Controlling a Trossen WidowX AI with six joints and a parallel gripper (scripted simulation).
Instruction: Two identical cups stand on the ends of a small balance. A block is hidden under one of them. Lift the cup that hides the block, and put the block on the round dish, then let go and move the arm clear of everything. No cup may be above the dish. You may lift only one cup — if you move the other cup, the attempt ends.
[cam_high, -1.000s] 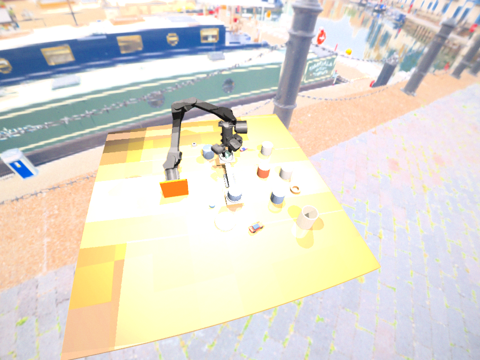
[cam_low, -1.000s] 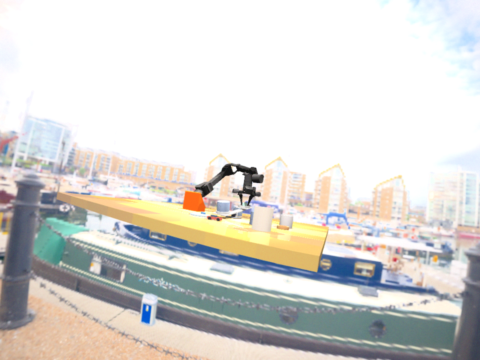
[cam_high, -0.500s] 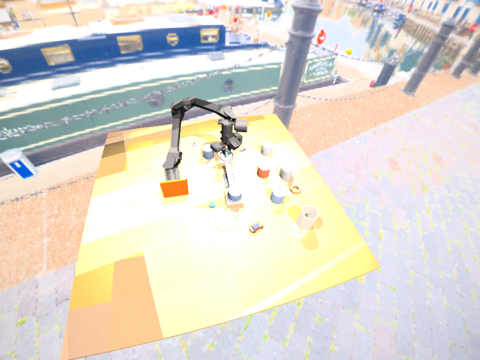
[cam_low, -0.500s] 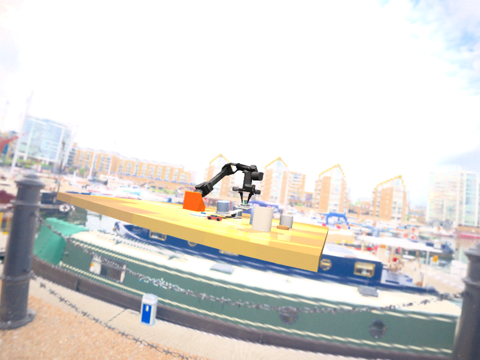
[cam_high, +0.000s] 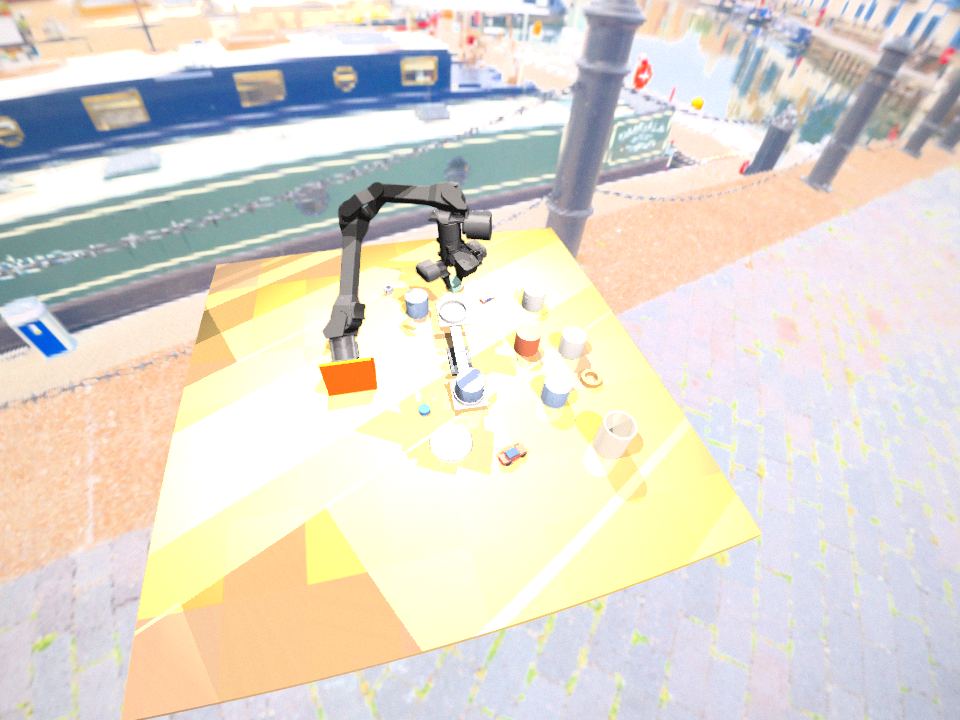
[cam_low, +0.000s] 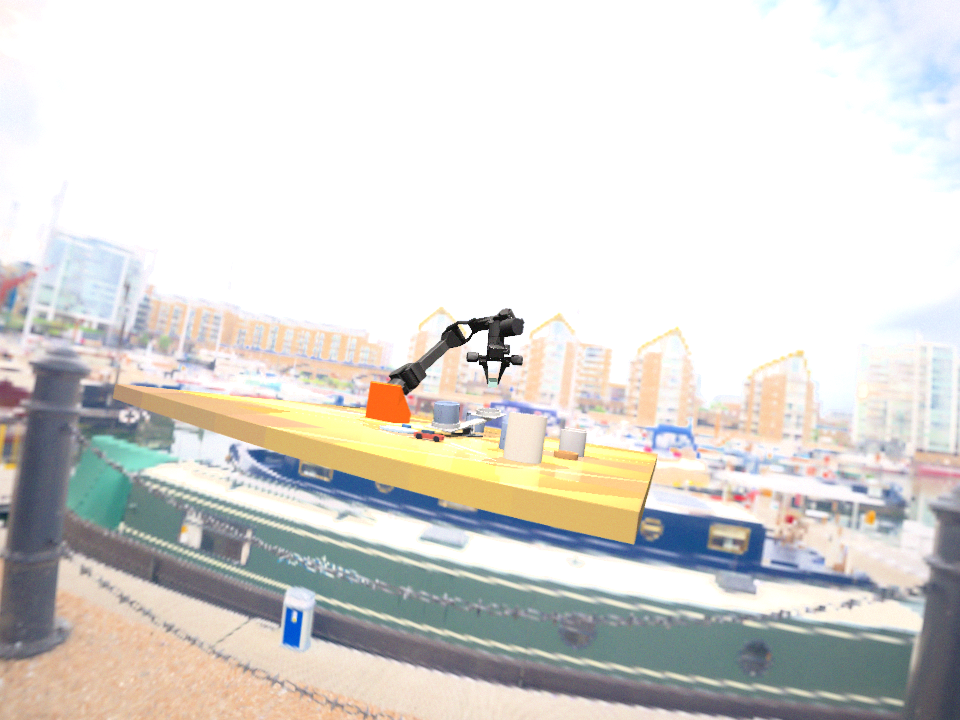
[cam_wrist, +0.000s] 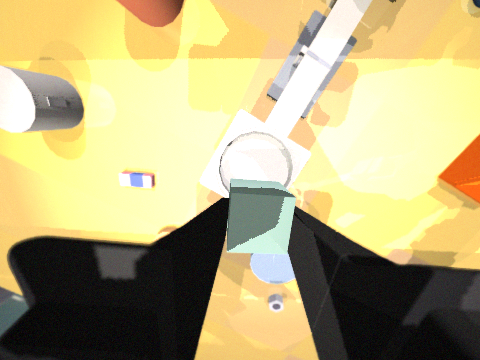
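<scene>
Now: gripper tip 9 cm past the white round dish, 37 cm to the left of it and 17 cm above it. From my gripper tip the other things lie so: blue disc: 14 cm behind, 27 cm to the right, 17 cm below; then small balance: 1 cm behind, 12 cm to the right, 15 cm below; then tall tube: 28 cm ahead, 47 cm to the right, 13 cm below.
</scene>
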